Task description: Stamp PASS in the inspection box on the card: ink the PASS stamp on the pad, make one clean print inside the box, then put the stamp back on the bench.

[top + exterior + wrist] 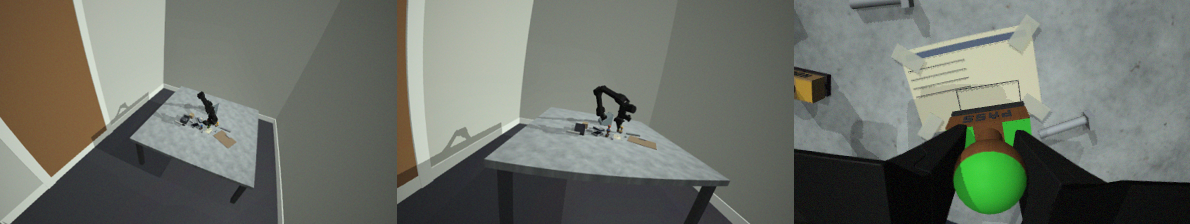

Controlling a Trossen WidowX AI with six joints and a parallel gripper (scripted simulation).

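My gripper tip is now 8 cm above the cream card, 1 cm to the right of it and 1 cm past it. Also, from my gripper tip: yellow stamp (14 cm behind, 6 cm to the left, 6 cm below); then red stamp (12 cm behind, 6 cm to the right, 6 cm below); then green stamp (right at my gripper tip).
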